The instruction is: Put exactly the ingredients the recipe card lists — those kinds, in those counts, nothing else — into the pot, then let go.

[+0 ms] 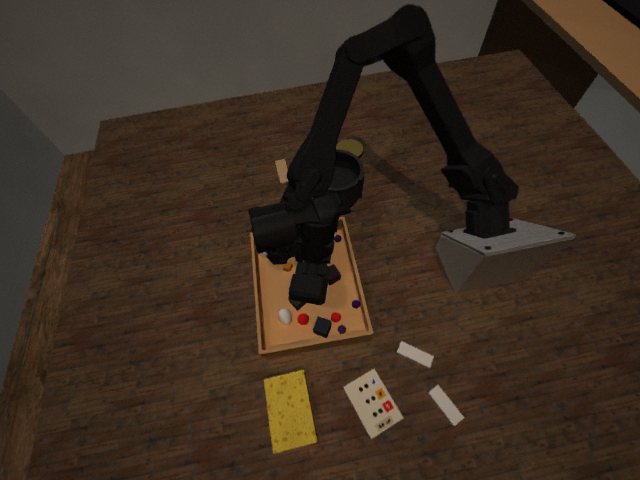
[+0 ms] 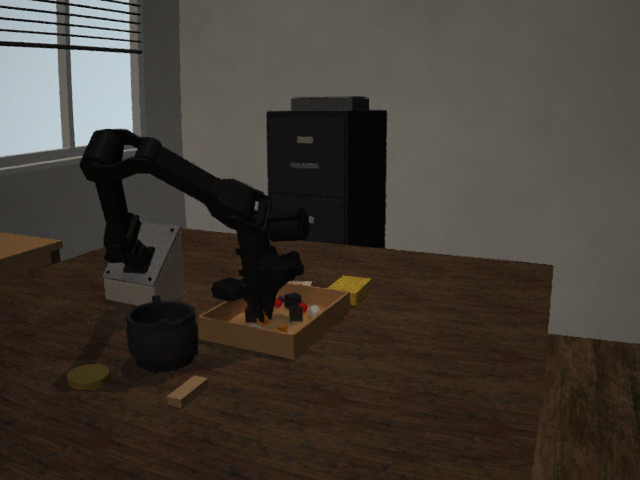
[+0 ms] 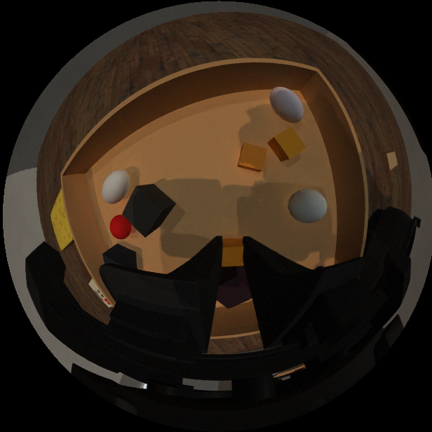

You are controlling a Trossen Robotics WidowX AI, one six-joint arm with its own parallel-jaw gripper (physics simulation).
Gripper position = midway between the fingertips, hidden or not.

Observation:
In view: the gripper (image 2: 265, 320), a black pot (image 2: 162, 335), a yellow disc (image 2: 91, 376), a wooden block (image 2: 179, 398), a lilac egg (image 3: 286, 104), an orange cube (image 3: 286, 144) and a wooden tray (image 1: 271, 284).
The black pot shows as well in image 1 (image 1: 348, 179). The gripper is seen too in image 1 (image 1: 314, 274) and in image 3 (image 3: 231, 241). The wooden tray also shows in image 2 (image 2: 225, 324) and in image 3 (image 3: 184, 132).

